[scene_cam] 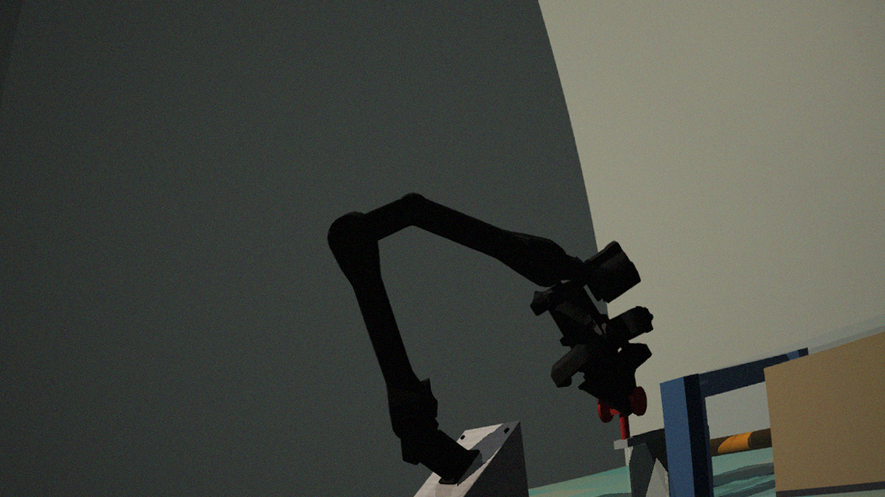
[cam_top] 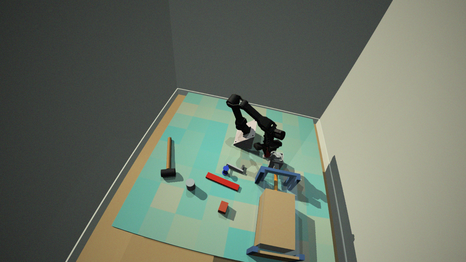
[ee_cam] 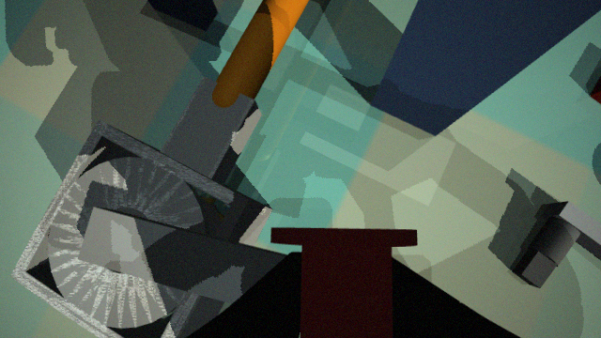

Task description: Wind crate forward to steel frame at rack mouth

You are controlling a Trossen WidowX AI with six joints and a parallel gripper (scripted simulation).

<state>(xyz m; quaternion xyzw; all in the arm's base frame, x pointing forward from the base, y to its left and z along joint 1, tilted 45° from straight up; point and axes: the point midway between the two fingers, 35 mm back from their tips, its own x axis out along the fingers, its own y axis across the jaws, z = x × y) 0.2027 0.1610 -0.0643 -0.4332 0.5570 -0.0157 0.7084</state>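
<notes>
Right now the winch handle is 3 cm behind my gripper tip, 3 cm to the left of it and 3 cm below it. The rest, counted from my gripper tip: red knob (1 cm behind, 1 cm to the right); then blue steel frame (12 cm ahead, 9 cm to the left, 3 cm below); then grey winch (6 cm behind, 8 cm to the left, 10 cm below).
</notes>
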